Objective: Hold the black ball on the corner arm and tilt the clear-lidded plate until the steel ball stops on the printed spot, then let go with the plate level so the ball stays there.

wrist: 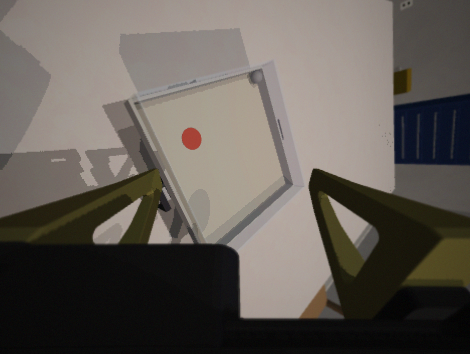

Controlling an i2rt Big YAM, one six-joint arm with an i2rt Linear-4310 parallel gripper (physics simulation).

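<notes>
The clear-lidded plate (235, 145) is a shallow square tray with pale walls, turned at an angle in the middle of the wrist view. The steel ball (256, 76) rests inside it, in the corner at the top right. The red printed spot (191, 139) lies left of the plate's middle, well apart from the ball. My gripper (235, 177) is open and empty, with its fingertips on either side of the plate's lower part in the view. A small dark piece (164, 199) shows beside the left fingertip; whether it belongs to the corner arm I cannot tell. The black ball cannot be made out.
The pale table top (320, 75) carries shadows around the plate. Past its right edge are a blue ribbed object (432, 131) and a yellow block (403, 81). A brown, wood-coloured piece (315, 304) shows at the bottom, beside the right finger.
</notes>
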